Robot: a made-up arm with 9 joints. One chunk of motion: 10 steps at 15 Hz.
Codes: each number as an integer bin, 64 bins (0 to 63) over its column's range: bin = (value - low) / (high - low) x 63, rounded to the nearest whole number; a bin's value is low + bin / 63 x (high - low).
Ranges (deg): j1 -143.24..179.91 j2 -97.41..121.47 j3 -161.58..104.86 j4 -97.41..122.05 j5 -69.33..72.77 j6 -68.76..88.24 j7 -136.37..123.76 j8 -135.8..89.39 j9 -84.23..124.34
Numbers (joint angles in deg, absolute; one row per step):
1: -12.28 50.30 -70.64 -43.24 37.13 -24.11 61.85 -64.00 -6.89
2: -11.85 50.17 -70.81 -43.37 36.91 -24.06 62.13 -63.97 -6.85
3: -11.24 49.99 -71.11 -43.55 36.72 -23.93 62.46 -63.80 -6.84
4: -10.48 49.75 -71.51 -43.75 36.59 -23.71 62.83 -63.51 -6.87
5: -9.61 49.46 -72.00 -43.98 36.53 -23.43 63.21 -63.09 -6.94
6: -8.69 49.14 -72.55 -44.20 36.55 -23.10 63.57 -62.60 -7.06
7: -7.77 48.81 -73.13 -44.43 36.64 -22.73 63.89 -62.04 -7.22
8: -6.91 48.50 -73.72 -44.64 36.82 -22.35 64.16 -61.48 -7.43
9: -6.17 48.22 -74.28 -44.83 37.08 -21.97 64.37 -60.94 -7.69
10: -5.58 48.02 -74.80 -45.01 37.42 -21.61 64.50 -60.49 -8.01
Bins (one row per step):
1: 26 43 22 16 47 18 48 20 23
2: 26 42 21 16 47 18 48 20 23
3: 26 42 21 15 47 18 48 20 23
4: 26 42 21 15 47 18 48 20 23
5: 26 42 21 15 47 18 48 20 23
6: 26 42 21 15 47 18 48 20 23
7: 26 42 21 15 47 18 49 21 23
8: 27 42 21 15 47 19 49 21 23
9: 27 42 21 15 47 19 49 21 23
10: 27 42 21 15 47 19 49 21 23

